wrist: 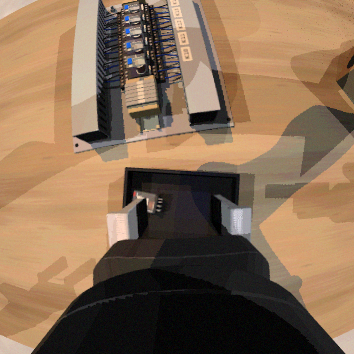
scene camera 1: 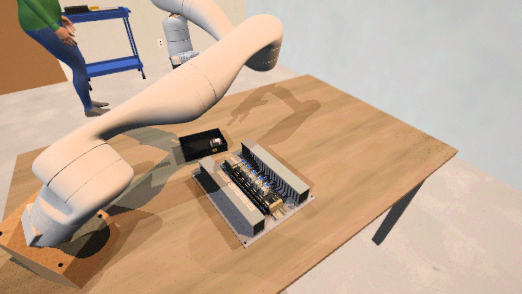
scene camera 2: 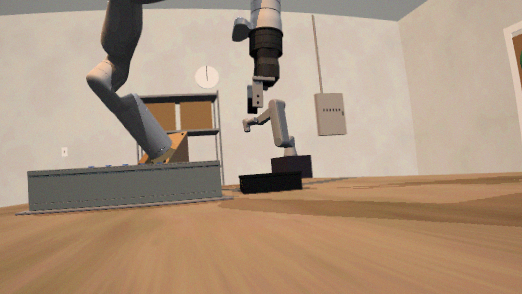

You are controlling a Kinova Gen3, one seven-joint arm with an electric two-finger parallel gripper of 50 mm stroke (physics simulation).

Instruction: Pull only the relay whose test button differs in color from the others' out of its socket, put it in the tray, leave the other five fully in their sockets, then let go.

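Places are measured from the arm's base along level axes (x ahead, y left, z up), in millimetres.
Pixels of known places: gripper, between the fingertips: (wrist: 178, 210) (scene camera 2: 254, 110); arm's base, origin of its link: (scene camera 1: 51, 224) (scene camera 2: 160, 148).
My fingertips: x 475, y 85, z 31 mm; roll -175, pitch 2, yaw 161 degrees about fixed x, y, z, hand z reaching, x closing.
Observation:
Ahead of a thing's pixels: the offset from my fingertips to its top centre. "spot": to the spot under its first point.
A clear relay with a red test button lies on its side in the black tray @(dz -135, dx +8, dy +12 mm) (scene camera 1: 200, 153) (scene camera 2: 270, 183) (wrist: 181, 175); this relay @(dz -147, dx +50, dy -16 mm) (scene camera 1: 216, 142) (wrist: 148, 202) is near the tray's left wall in the wrist view, pins pointing right. Several relays with blue test buttons @(dz -101, dx -32, dy -300 mm) (scene camera 1: 256, 178) @(dz -101, dx -19, dy -239 mm) (wrist: 135, 46) stand in the socket row; whether each is fully down is too small to tell. My gripper (scene camera 2: 255, 111) (wrist: 178, 210) is open and empty, well above the tray. In the wrist view the left finger appears beside the relay and overlaps it slightly. The arm hides the gripper in scene camera 1.
Two long grey ducts @(dz -108, dx -106, dy -244 mm) (scene camera 1: 232, 197) @(dz -108, dx +58, dy -282 mm) (scene camera 2: 125, 186) (wrist: 89, 75) flank the socket row on the mounting plate @(spot: dz -168, dx -21, dy -102 mm) (wrist: 170, 132). A block of beige terminals @(dz -124, dx -2, dy -167 mm) (wrist: 141, 95) sits at the row's end nearest the tray. A second arm (scene camera 1: 177, 37) (scene camera 2: 281, 125) and a person (scene camera 1: 75, 55) are in the background.

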